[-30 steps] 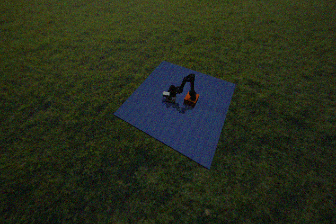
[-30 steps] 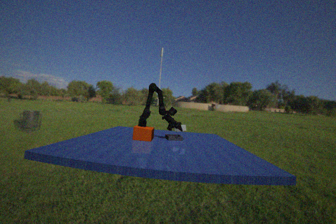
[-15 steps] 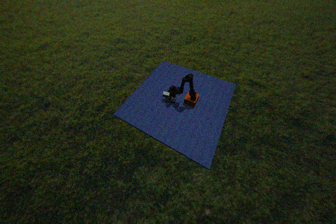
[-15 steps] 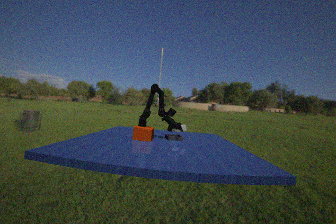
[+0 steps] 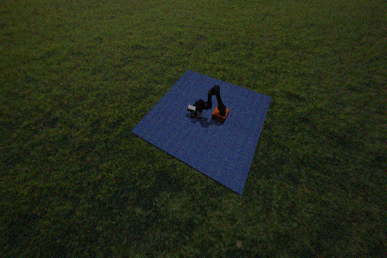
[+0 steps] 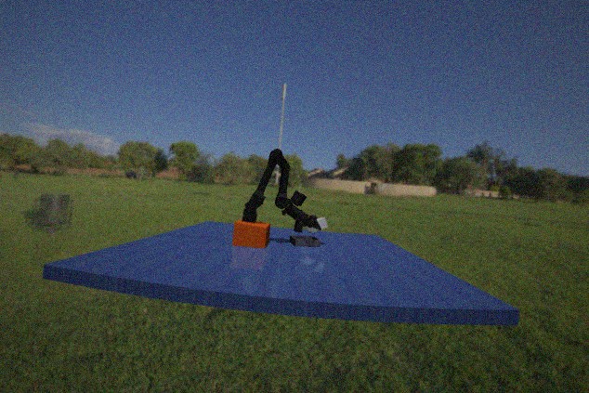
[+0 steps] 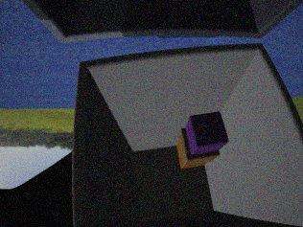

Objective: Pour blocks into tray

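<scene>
Now: gripper tip 20 mm to the right of the tan block and 10 mm below it. The rest, counted from my gripper tip: square cup: 10 mm ahead, 30 mm above; then purple block: 10 mm behind, 20 mm to the left, 10 mm above.
</scene>
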